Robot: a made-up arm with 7 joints.
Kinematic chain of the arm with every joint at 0, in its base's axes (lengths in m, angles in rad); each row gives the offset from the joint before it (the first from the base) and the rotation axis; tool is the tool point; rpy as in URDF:
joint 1: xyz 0 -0.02 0.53 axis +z
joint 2: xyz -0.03 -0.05 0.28 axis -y
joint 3: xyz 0 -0.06 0.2 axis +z
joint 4: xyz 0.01 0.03 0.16 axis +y
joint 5: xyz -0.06 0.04 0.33 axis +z
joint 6: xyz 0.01 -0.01 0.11 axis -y
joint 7: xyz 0 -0.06 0.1 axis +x
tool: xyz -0.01 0 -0.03 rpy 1.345 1.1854 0.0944
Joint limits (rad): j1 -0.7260..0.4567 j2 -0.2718..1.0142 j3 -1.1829..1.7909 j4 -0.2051..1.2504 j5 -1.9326..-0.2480 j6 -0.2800..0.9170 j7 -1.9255..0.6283
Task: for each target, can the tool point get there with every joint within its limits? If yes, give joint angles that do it. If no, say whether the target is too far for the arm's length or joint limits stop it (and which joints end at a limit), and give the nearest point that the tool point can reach.
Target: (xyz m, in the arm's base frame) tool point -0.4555 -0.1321 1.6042
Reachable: yes | joints -0.5753 0.6213 -0.8041 0.8453 -0.8170 -0.0017 -1.4563
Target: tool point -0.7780 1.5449 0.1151
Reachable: no: too far | nearest point -0.3436 0.6712 0.9147 | short by 1.261 m
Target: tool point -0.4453 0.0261 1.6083
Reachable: yes | joints -0.4971 0.5252 -0.8657 0.4101 -0.6594 0.3002 -0.7733
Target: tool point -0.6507 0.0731 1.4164
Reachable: yes | joints -0.0746 0.7640 1.5139 0.5373 -1.1184 0.1193 -0.4811
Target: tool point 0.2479 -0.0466 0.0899
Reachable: no: joint limits stop it (at a limit: joint 2, joint 4, joint 5, joint 6, joint 7) | nearest point 0.5727 -0.0814 1.2348 | short by 1.191 m
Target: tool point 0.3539 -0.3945 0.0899
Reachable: no: joint limits stop it (at a limit: joint 2, joint 4, joint 5, joint 6, joint 7) | nearest point 0.4084 -0.4521 1.2314 | short by 1.144 m
